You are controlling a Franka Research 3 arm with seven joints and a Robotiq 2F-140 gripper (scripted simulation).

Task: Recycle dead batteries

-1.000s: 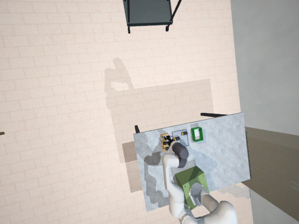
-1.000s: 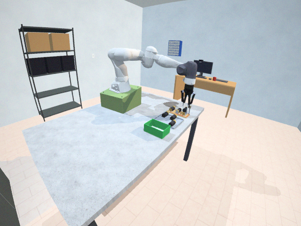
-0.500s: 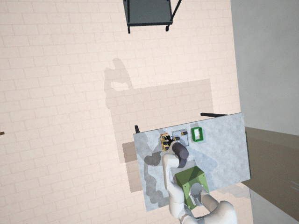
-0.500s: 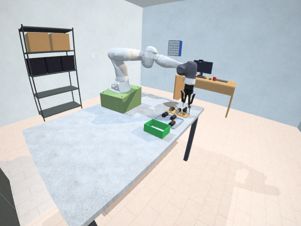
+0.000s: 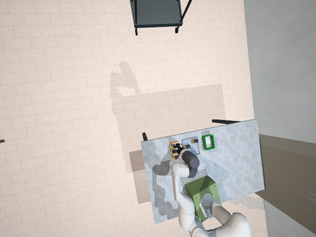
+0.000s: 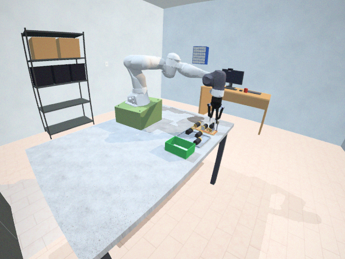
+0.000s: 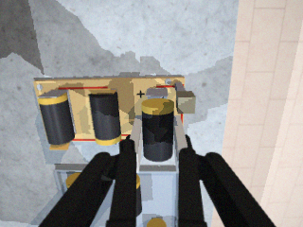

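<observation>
Right now my hand is 40 mm above the post, 30 mm to the right of it and 30 mm short of it. From my hand the other things lie so: grey tray 180 mm to the right, 90 mm behind, 80 mm below; green recycling box 380 mm to the right, 90 mm behind, 70 mm below.
</observation>
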